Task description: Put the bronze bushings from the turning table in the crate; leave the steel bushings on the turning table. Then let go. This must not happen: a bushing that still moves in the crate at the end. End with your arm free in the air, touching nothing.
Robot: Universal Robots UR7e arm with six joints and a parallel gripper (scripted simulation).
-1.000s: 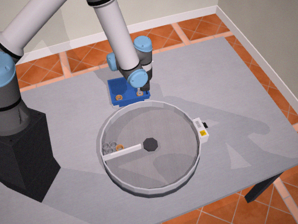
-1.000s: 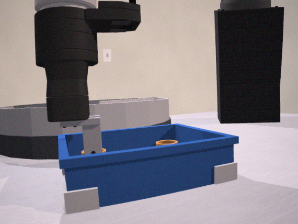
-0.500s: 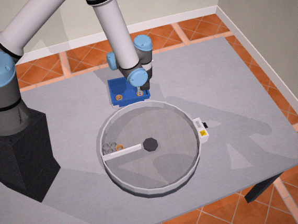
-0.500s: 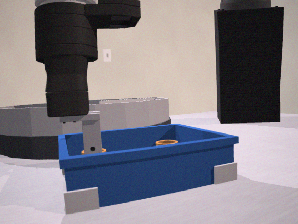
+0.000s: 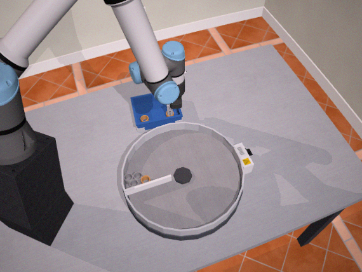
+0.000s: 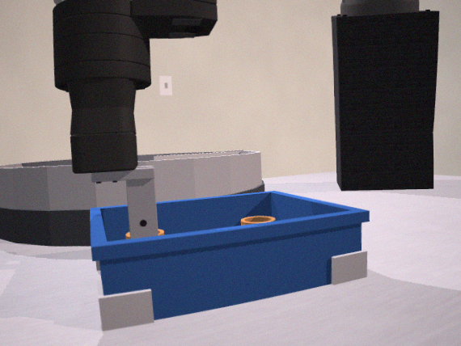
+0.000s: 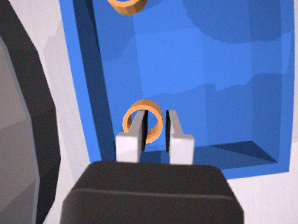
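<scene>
Right now my hand is 50 mm past the blue crate, 30 mm to the right of it and 10 mm above it. From my hand the other things lie so: turning table 300 mm to the right, 90 mm behind, 10 mm above.
</scene>
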